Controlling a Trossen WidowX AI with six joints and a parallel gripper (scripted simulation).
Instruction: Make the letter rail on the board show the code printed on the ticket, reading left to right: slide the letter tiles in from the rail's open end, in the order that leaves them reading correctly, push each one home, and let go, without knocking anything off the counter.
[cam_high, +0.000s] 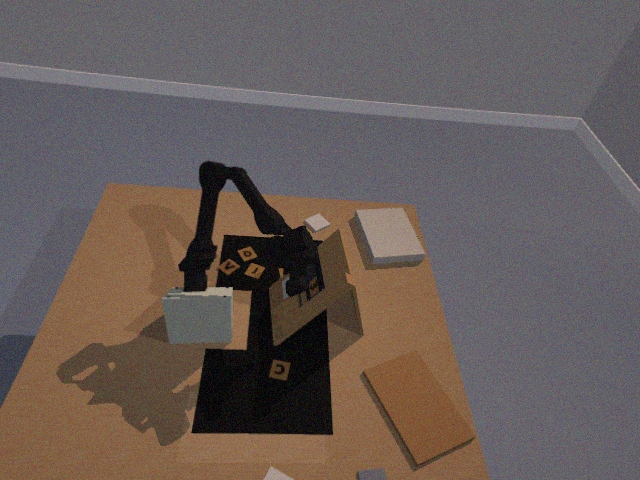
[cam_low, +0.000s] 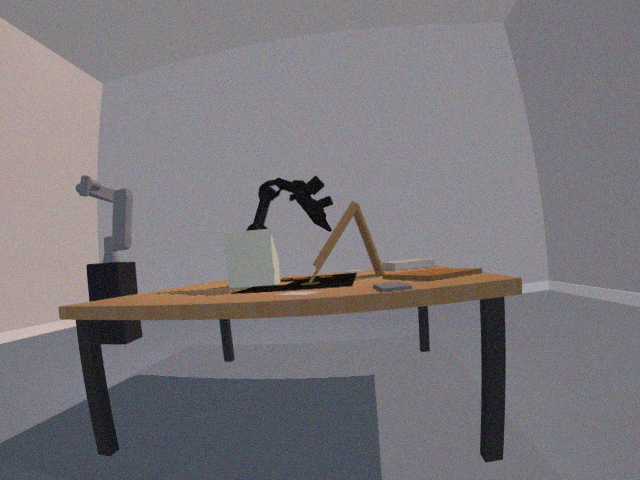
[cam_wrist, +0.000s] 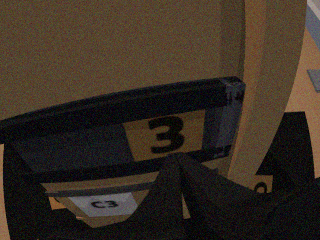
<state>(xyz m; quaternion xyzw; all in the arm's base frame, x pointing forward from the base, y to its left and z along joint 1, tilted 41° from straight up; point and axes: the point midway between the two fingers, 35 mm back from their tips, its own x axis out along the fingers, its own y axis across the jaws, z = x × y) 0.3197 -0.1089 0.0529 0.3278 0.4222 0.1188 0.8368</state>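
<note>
My gripper tip is 4 cm past the white ticket, 9 cm to the right of it and 11 cm above it. Also, from my gripper tip: letter tile 3 cm behind, 21 cm to the left, 19 cm below; then flat wooden slab 30 cm ahead, 33 cm to the right, 19 cm below; then black mat 14 cm behind, 2 cm to the left, 20 cm below.
</note>
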